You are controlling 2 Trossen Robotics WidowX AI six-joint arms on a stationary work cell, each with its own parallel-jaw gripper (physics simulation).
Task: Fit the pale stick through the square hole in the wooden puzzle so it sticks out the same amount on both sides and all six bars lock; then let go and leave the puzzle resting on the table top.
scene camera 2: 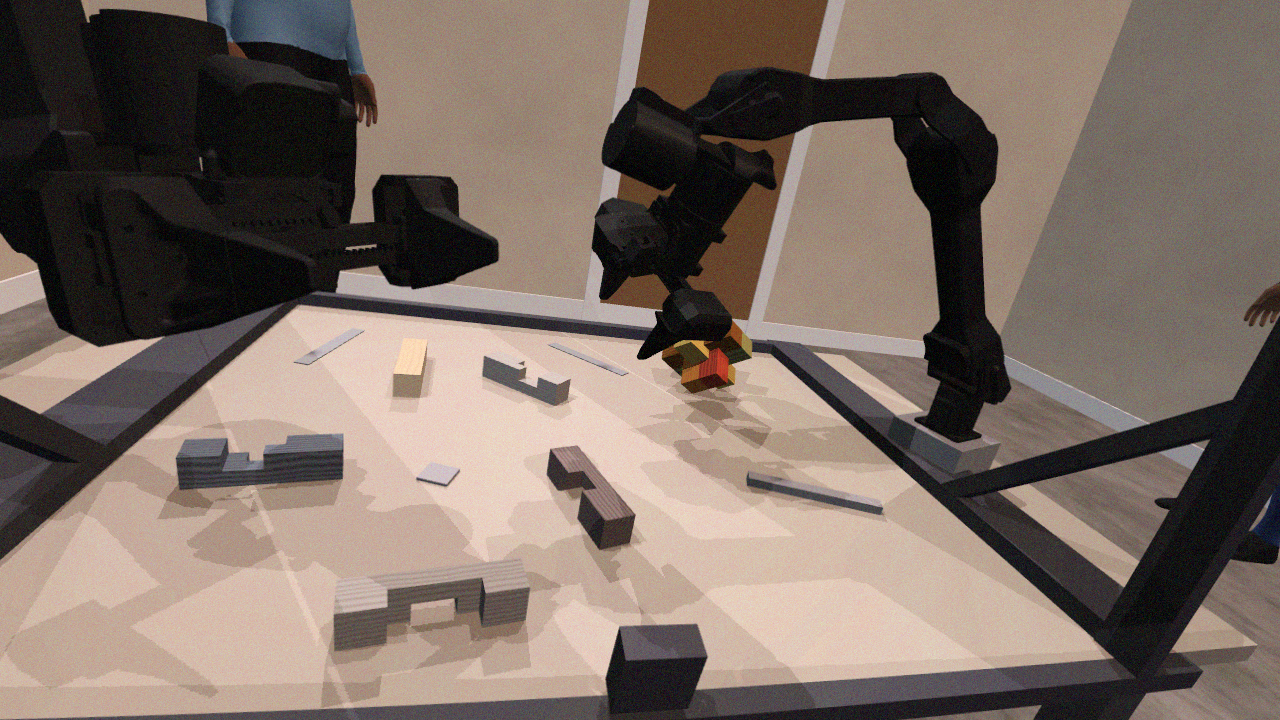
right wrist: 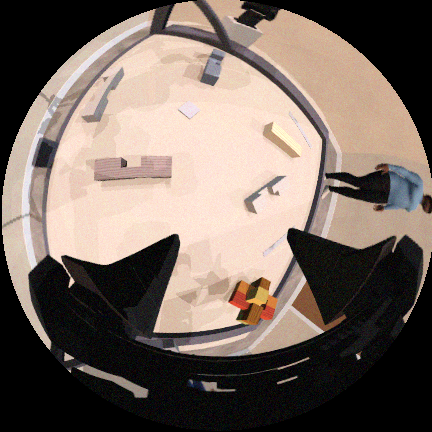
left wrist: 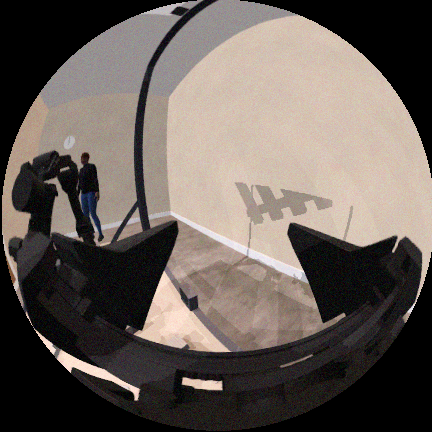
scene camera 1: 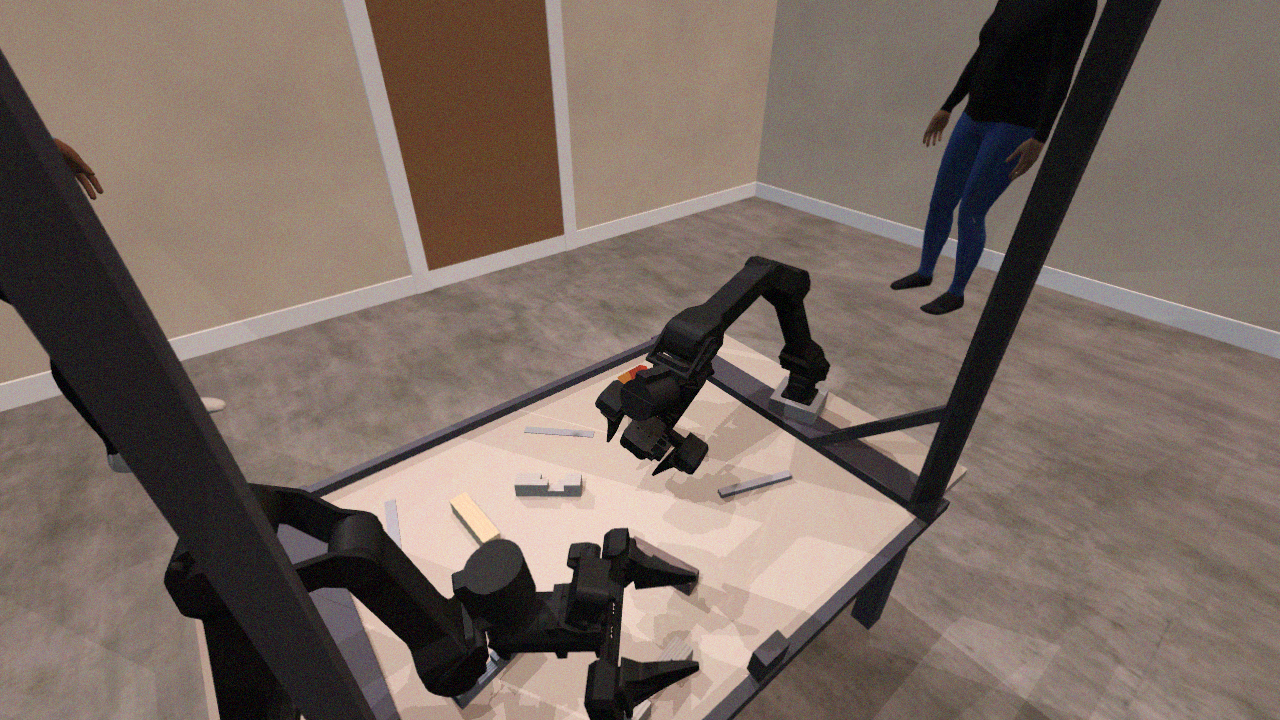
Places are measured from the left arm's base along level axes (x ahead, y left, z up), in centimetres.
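Where they show: left gripper, fingertip midpoint: (scene camera 2: 419,262) (left wrist: 234,227) (scene camera 1: 697,618); right gripper, fingertip midpoint: (scene camera 2: 621,327) (right wrist: 234,236) (scene camera 1: 630,457); right arm's base at its link origin: (scene camera 2: 947,428) (scene camera 1: 799,393).
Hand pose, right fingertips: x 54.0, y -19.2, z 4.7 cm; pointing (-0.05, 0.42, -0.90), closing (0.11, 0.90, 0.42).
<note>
Things, the pixels of their top centre, and the offset from my right fingertips.
- pale stick at its top centre: (scene camera 2: 411,355) (scene camera 1: 473,516) (right wrist: 288,139) dx -11.7, dy +24.8, dz -11.4 cm
- grey rod at its top centre: (scene camera 2: 814,489) (scene camera 1: 755,482) dx +14.9, dy -19.6, dz -13.5 cm
- small square tile at its top centre: (scene camera 2: 438,472) (right wrist: 189,108) dx -18.5, dy +2.4, dz -14.2 cm
- dark block at its top centre: (scene camera 2: 662,636) (scene camera 1: 770,645) (left wrist: 186,290) dx -18.7, dy -27.0, dz -8.7 cm
The pale stick (scene camera 1: 474,519) (scene camera 2: 409,365) (right wrist: 284,141) lies flat on the table top, apart from both grippers. The wooden puzzle (scene camera 1: 631,374) (scene camera 2: 707,365) (right wrist: 254,301), a cluster of red, orange and yellow bars, sits near the far table edge. It is mostly hidden behind the right arm in scene camera 1, and its square hole cannot be made out. My right gripper (scene camera 1: 633,455) (scene camera 2: 625,325) (right wrist: 234,236) is open and empty above the table, close to the puzzle, which is not between its fingers. My left gripper (scene camera 1: 697,618) (scene camera 2: 411,266) (left wrist: 234,227) is open and empty, raised above the table and pointing level.
Notched bars lie about: a dark grey one (scene camera 2: 304,461), a brown one (scene camera 2: 611,514), a light grey one (scene camera 2: 362,617) and a thin grey one (scene camera 2: 553,387). A grey rod (scene camera 2: 814,493), thin strips (scene camera 2: 329,345) and a small square tile (scene camera 2: 437,473) lie flat. A dark block (scene camera 2: 657,667) stands on the frame edge.
</note>
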